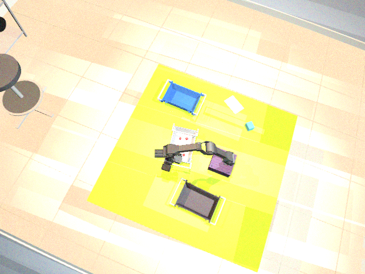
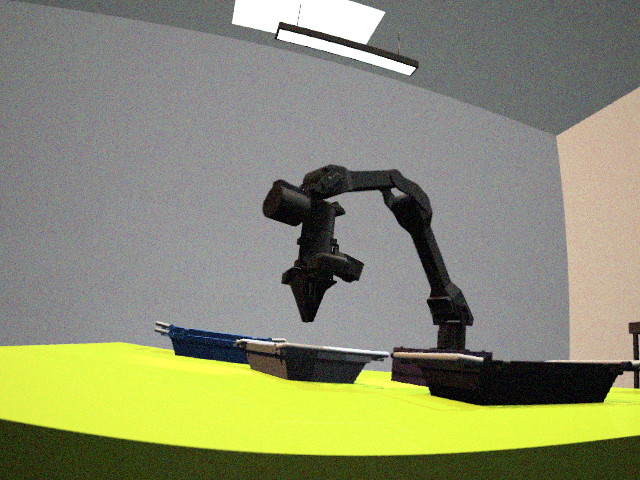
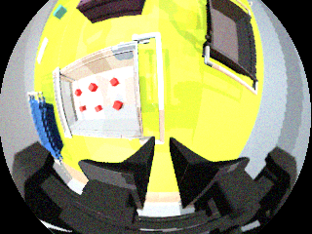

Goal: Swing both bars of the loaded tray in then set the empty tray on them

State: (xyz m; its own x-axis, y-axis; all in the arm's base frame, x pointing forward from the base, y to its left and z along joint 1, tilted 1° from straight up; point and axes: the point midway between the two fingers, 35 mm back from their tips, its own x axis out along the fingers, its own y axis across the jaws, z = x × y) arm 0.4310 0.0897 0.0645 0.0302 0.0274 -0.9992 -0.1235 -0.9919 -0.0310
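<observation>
Now: gripper tip 250 mm past the dark grey tray, 230 mm to the right of it and 60 mm above it. The rest, counted from my gripper tip: white card 630 mm to the right, 440 mm behind, 100 mm below; then cyan block 590 mm behind, 440 mm to the right, 80 mm below.
</observation>
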